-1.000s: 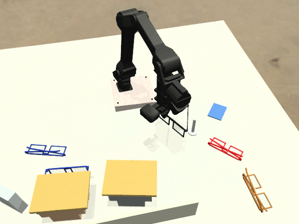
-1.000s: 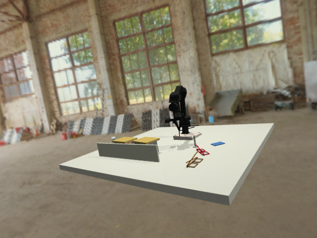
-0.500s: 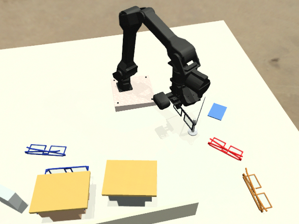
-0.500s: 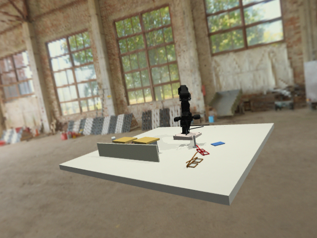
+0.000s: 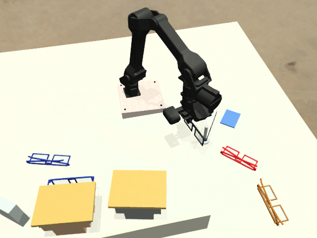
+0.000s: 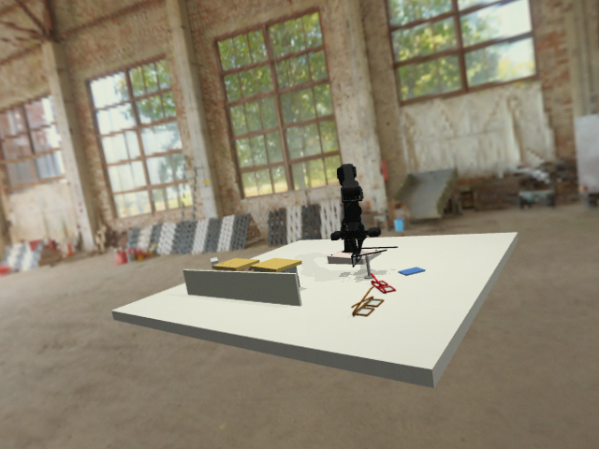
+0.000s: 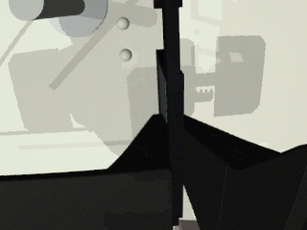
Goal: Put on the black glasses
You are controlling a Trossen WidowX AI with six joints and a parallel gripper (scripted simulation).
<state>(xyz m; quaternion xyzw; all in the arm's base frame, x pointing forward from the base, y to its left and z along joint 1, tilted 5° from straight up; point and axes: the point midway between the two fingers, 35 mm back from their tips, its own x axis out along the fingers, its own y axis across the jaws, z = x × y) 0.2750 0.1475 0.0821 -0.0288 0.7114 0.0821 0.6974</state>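
The grey post lies 50 mm to the left of my gripper tip, 50 mm below it and 40 mm ahead of it. Round my gripper tip: blue square (190 mm to the left, 70 mm below, 20 mm behind); then wall panel (370 mm to the right, 320 mm ahead, 20 mm below).
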